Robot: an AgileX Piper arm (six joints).
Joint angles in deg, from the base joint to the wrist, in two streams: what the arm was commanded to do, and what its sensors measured. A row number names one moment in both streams.
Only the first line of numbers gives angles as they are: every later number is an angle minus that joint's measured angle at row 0.
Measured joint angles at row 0:
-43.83 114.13 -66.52 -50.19 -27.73 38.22
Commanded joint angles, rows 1 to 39:
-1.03 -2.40 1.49 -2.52 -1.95 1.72
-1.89 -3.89 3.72 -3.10 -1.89 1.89
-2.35 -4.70 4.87 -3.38 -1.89 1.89
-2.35 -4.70 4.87 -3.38 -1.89 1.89
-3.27 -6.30 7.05 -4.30 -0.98 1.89
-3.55 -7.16 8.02 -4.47 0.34 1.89
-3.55 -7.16 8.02 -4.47 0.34 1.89
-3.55 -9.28 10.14 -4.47 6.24 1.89
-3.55 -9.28 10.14 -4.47 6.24 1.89
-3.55 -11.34 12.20 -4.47 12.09 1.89
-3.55 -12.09 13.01 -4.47 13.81 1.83
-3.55 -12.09 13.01 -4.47 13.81 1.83
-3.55 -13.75 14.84 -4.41 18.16 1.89
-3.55 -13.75 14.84 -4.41 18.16 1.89
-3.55 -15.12 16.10 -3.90 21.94 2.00
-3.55 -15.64 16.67 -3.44 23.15 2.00
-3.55 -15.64 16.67 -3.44 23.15 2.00
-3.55 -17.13 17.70 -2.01 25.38 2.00
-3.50 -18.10 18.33 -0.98 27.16 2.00
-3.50 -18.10 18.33 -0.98 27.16 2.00
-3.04 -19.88 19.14 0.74 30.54 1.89
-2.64 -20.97 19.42 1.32 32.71 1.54
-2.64 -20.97 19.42 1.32 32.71 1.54
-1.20 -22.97 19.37 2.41 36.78 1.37
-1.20 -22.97 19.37 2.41 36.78 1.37
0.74 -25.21 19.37 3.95 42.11 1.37
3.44 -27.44 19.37 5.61 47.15 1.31
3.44 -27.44 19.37 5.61 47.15 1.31
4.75 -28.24 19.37 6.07 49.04 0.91
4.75 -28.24 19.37 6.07 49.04 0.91
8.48 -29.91 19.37 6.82 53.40 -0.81
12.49 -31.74 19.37 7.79 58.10 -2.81
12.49 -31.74 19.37 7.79 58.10 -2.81
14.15 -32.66 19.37 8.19 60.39 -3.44
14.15 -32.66 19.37 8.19 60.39 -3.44
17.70 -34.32 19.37 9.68 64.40 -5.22
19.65 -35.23 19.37 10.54 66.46 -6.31
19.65 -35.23 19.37 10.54 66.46 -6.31
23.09 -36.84 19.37 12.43 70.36 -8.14
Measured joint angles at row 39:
19.42 -34.60 19.19 10.14 64.51 -5.22
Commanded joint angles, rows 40 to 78:
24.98 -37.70 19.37 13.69 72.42 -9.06
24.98 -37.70 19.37 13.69 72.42 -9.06
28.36 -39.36 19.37 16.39 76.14 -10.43
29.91 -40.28 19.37 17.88 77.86 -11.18
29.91 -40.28 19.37 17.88 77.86 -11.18
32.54 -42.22 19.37 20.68 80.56 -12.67
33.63 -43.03 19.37 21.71 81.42 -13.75
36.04 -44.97 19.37 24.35 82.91 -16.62
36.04 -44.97 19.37 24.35 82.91 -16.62
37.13 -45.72 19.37 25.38 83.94 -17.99
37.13 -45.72 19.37 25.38 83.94 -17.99
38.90 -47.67 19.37 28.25 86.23 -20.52
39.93 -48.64 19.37 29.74 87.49 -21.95
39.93 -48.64 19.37 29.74 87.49 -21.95
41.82 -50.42 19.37 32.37 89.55 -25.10
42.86 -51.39 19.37 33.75 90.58 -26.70
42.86 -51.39 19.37 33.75 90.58 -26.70
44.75 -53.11 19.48 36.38 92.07 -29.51
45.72 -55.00 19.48 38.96 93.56 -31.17
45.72 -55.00 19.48 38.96 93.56 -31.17
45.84 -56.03 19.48 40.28 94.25 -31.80
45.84 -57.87 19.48 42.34 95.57 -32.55
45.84 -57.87 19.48 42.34 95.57 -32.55
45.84 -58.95 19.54 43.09 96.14 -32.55
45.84 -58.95 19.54 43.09 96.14 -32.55
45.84 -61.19 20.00 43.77 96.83 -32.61
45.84 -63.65 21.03 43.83 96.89 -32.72
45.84 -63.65 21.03 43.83 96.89 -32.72
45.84 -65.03 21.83 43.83 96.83 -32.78
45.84 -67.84 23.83 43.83 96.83 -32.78
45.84 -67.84 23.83 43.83 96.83 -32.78
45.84 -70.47 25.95 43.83 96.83 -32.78
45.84 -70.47 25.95 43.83 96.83 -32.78
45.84 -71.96 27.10 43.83 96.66 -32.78
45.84 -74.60 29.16 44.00 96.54 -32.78
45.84 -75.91 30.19 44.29 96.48 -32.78
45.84 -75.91 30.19 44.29 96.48 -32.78
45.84 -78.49 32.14 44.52 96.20 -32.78
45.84 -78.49 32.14 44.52 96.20 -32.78
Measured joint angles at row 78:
45.55 -75.40 29.68 44.06 96.37 -32.32
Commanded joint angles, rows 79 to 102:
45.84 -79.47 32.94 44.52 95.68 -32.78
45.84 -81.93 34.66 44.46 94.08 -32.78
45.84 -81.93 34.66 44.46 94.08 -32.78
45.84 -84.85 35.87 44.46 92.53 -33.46
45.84 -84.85 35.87 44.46 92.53 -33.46
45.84 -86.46 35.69 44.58 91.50 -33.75
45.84 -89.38 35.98 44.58 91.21 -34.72
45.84 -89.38 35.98 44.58 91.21 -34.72
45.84 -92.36 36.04 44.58 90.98 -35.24
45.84 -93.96 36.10 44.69 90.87 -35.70
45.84 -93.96 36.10 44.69 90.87 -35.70
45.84 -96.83 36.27 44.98 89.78 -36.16
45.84 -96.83 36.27 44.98 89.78 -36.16
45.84 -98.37 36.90 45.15 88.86 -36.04
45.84 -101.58 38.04 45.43 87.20 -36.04
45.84 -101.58 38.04 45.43 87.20 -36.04
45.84 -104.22 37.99 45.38 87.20 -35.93
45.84 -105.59 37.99 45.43 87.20 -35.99
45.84 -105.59 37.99 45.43 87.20 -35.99
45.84 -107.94 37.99 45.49 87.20 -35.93
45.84 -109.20 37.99 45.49 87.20 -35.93
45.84 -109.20 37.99 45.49 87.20 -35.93
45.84 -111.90 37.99 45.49 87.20 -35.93
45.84 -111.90 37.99 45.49 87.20 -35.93
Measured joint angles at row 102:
45.55 -108.63 37.87 45.32 87.89 -35.41
